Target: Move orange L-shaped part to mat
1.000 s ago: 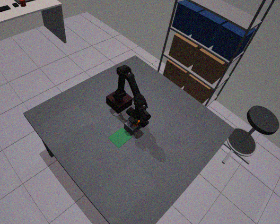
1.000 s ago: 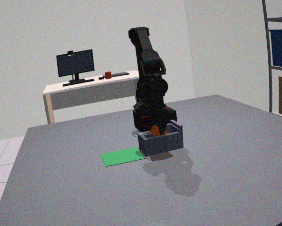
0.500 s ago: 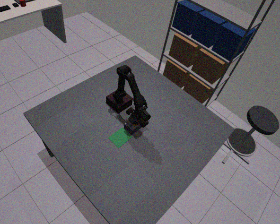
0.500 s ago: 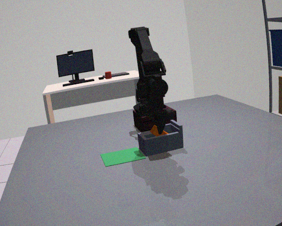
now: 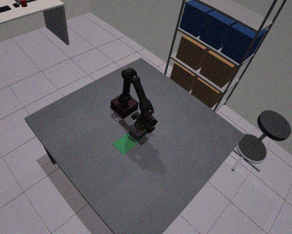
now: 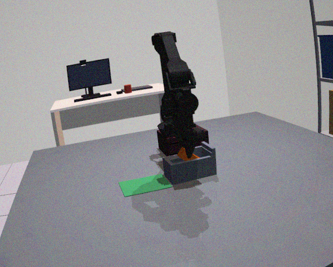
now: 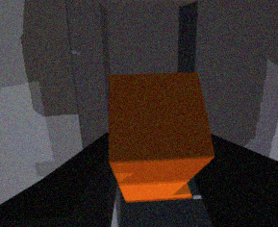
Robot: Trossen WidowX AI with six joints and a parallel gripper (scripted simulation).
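Now: the green mat 14 cm to the right of my gripper tip, 8 cm below it and 2 cm behind it. Round my gripper tip: orange L-shaped part 3 cm to the left, 3 cm below, 1 cm behind.
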